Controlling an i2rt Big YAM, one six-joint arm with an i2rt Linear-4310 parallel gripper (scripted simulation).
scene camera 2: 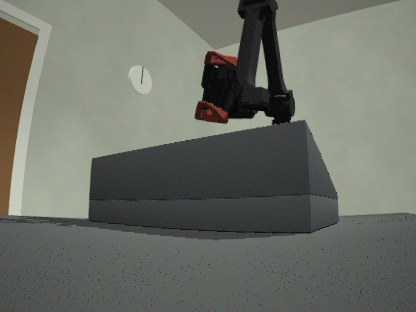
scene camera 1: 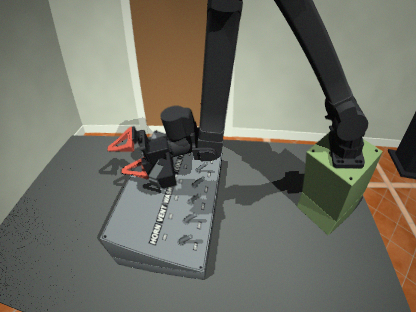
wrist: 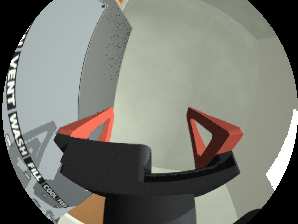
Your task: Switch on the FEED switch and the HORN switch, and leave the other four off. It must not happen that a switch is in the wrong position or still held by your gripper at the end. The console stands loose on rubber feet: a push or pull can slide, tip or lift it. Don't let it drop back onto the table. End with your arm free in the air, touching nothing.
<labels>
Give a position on a console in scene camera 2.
268, 179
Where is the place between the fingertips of the gripper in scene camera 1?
115, 160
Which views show the gripper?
Scene camera 2, scene camera 1 and the wrist view: all of them.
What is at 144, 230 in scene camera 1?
A console.
</labels>
